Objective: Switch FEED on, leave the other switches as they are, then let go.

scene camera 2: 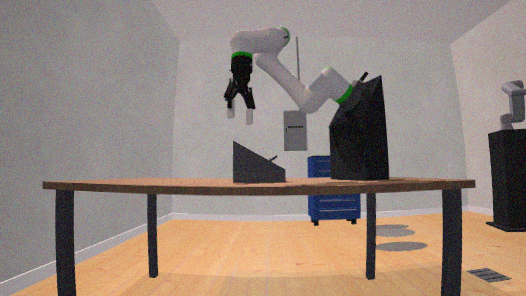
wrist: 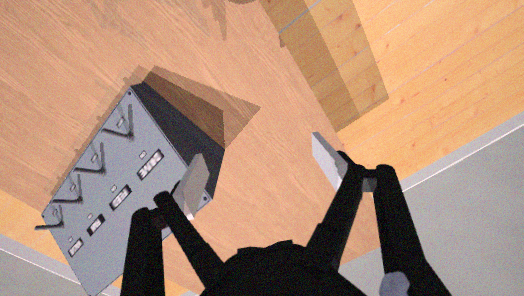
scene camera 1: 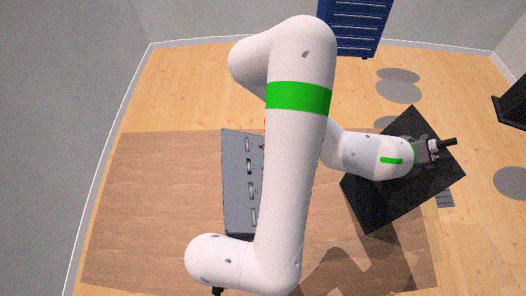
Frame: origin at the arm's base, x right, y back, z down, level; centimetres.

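Seen in the pictures: gripper, between the fingertips: (scene camera 2: pixel 240 121) (wrist: pixel 258 154); arm's base, origin of its link: (scene camera 2: pixel 352 101) (scene camera 1: pixel 404 157).
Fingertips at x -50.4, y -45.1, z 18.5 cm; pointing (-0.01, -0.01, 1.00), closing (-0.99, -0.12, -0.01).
Offsets run from my fingertips to a thing's top centre. Level surfaces: height alone.
The grey sloped switch panel (scene camera 1: pixel 235 185) (scene camera 2: pixel 255 170) (wrist: pixel 112 167) stands on the table. In the wrist view its lettering is blurred; the FEED label @[dx +33.3, dy -7.4, dz +11.8 cm] (wrist: pixel 120 197) seems to be second from the right, with the FEED lever @[dx +36.8, dy +0.0, dz +12.3 cm] (wrist: pixel 90 170) across from it. Other levers (wrist: pixel 117 133) (wrist: pixel 67 201) (wrist: pixel 49 227) stand in the same row. I cannot tell which levers are on. My gripper (scene camera 2: pixel 240 119) (wrist: pixel 258 154) is open and empty, pointing down well above the panel's high side, touching no lever. In scene camera 1 the arm hides part of the panel and most of the gripper.
The wooden table @[dz +25.5 cm] (scene camera 1: pixel 150 200) (scene camera 2: pixel 150 185) (wrist: pixel 260 200) carries the panel and the black arm pedestal (scene camera 1: pixel 370 210) (scene camera 2: pixel 360 140). A blue drawer cabinet (scene camera 1: pixel 357 30) (scene camera 2: pixel 334 206) stands on the floor behind. Another arm on a black stand (scene camera 2: pixel 515 180) is at the right.
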